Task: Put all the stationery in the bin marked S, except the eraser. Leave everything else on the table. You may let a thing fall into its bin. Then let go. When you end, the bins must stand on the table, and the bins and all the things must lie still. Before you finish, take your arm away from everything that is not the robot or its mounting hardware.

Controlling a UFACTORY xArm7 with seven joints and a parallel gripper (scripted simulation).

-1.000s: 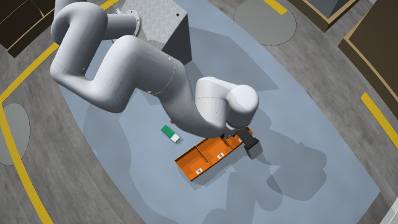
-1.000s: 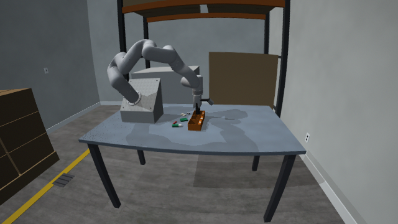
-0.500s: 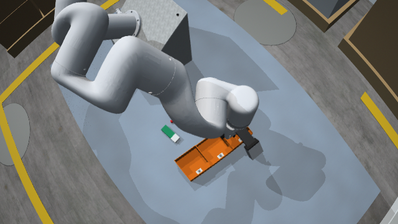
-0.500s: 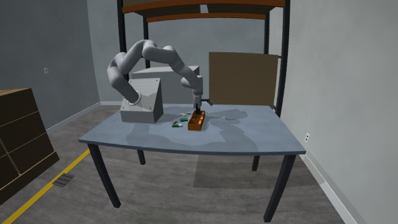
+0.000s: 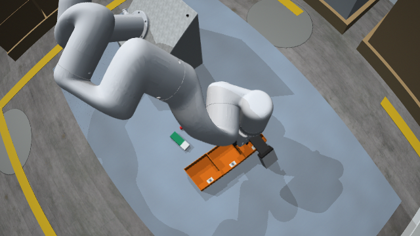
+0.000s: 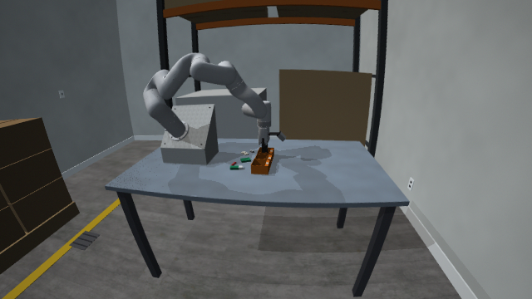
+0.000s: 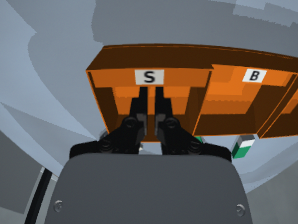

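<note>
My hand is 9 cm past the grey sharpener, 7 cm to the right of it and 3 cm above it. From my hand the other things lie so: dotted domino: 13 cm behind, 4 cm to the left, 3 cm below; orange bin: 8 cm to the right, 1 cm below, 1 cm ahead; green block: 10 cm behind, 6 cm to the right, 3 cm below.
</note>
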